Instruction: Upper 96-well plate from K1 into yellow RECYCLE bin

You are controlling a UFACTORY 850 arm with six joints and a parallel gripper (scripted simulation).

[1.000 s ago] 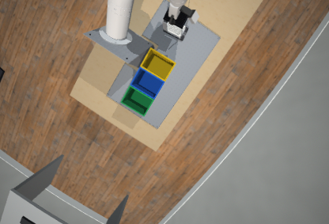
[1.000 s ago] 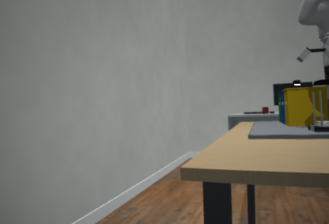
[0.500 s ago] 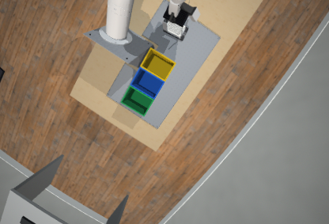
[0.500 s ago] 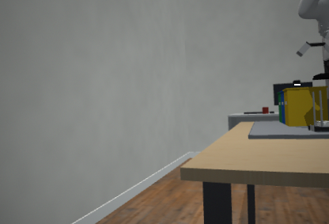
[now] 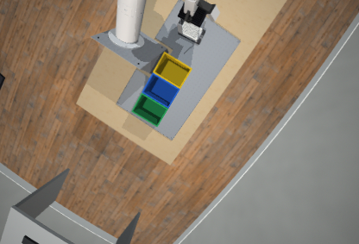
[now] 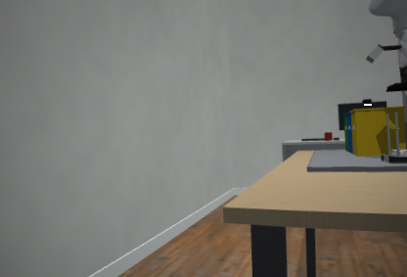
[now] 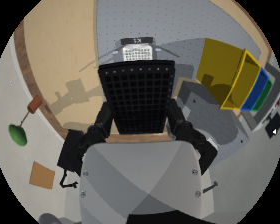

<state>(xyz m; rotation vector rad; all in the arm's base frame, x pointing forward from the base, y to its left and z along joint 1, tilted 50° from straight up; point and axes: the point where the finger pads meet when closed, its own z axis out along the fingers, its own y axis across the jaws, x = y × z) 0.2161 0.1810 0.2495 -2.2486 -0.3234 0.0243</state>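
Right now my hand is 90 mm short of the yellow bin, 280 mm to the left of it and 150 mm above it. From my hand the other things lie so: green bin (130 mm ahead, 540 mm to the right, 150 mm below); blue bin (110 mm ahead, 410 mm to the right, 150 mm below); black 96-well plate (10 mm below).
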